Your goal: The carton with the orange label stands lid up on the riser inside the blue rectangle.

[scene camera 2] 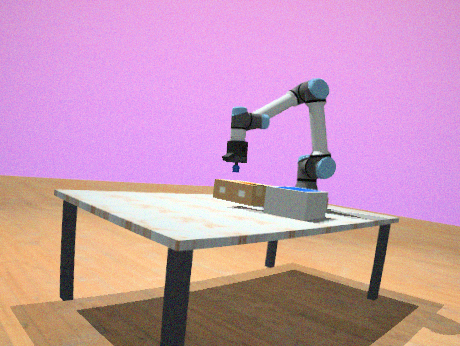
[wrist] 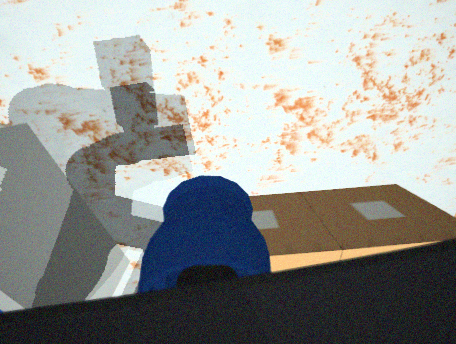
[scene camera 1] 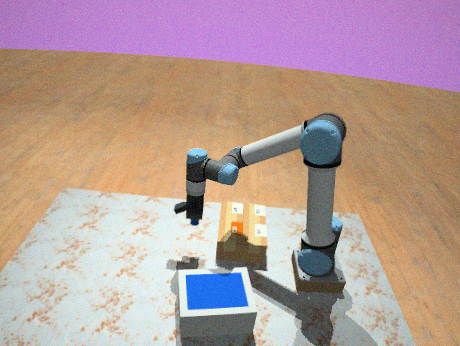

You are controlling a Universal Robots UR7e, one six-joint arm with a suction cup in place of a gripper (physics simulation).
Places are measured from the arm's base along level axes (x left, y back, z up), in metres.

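Pixels of known places: hand, its tool point: (scene camera 2: 235, 172) (wrist: 208, 215) (scene camera 1: 194, 223).
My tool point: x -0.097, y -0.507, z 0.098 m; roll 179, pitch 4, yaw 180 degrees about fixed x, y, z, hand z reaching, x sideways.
Ahead of a thing's pixels: the offset from my tool point to its top centre. "spot": to the spot under its first point. Level surfaces: height alone.
The carton with the orange label {dx -0.032, dy +0.151, dz -0.056 m} (scene camera 1: 226, 235) (scene camera 2: 250, 194) stands lid up on the table, front left in a tight block of cartons in scene camera 1. Its side {spot: dx -0.069, dy +0.101, dz -0.078 m} (wrist: 295, 235) shows in the wrist view; its orange label is hidden there. The riser {dx +0.304, dy +0.101, dz -0.039 m} (scene camera 1: 217, 326) (scene camera 2: 290, 203) (wrist: 27, 215) is a pale grey box in front of the cartons in scene camera 1. The blue rectangle {dx +0.304, dy +0.101, dz -0.039 m} (scene camera 1: 217, 291) (scene camera 2: 301, 189) lies on its top, with no carton on it. My suction cup (scene camera 1: 195, 222) (scene camera 2: 236, 169) (wrist: 207, 225) is open, with nothing on it, above the table left of the cartons in scene camera 1.
Several white-labelled cartons {dx -0.170, dy +0.260, dz -0.056 m} (scene camera 1: 258, 220) {dx -0.175, dy +0.157, dz -0.056 m} (scene camera 2: 223, 190) (wrist: 390, 207) adjoin the orange-labelled one. The arm's base (scene camera 1: 319, 280) stands to their right in scene camera 1. The marbled table {dz -0.159 m} (scene camera 1: 100, 250) (scene camera 2: 165, 220) holds them all, and arm shadows fall across it.
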